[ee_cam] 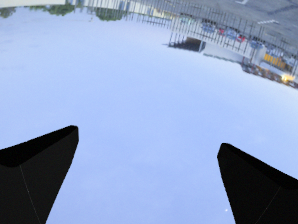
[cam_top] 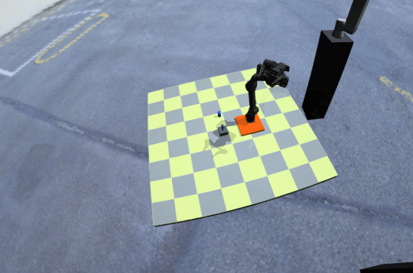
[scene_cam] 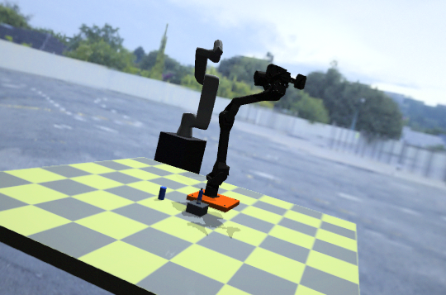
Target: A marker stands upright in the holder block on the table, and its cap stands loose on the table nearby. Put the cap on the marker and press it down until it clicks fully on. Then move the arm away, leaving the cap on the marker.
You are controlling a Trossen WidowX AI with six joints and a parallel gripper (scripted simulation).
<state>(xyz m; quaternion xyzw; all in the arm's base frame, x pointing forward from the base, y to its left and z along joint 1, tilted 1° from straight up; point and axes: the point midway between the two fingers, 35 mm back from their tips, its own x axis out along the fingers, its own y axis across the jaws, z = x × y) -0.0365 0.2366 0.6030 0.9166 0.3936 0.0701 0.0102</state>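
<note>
Right now my gripper tip is 60 cm above the blue cap, 34 cm to the left of it and 26 cm short of it. Round my gripper tip: holder block 61 cm below, 25 cm ahead, 17 cm to the right.
</note>
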